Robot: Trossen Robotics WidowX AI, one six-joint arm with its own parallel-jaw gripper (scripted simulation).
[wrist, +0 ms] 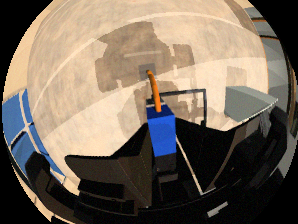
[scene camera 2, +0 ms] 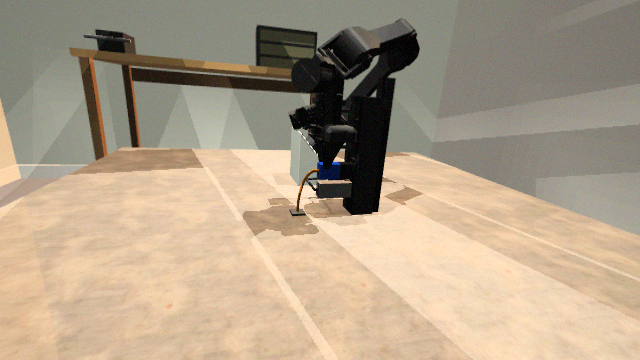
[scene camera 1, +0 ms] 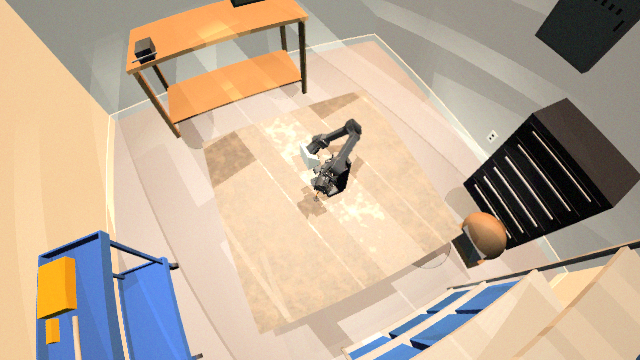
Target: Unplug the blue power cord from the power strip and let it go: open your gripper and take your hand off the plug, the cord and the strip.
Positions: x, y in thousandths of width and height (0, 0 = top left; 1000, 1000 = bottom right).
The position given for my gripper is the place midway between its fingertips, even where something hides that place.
Observation:
I see my gripper (scene camera 2: 507, 465) and a blue plug (wrist: 545, 560).
My gripper shows as well in the wrist view (wrist: 542, 556).

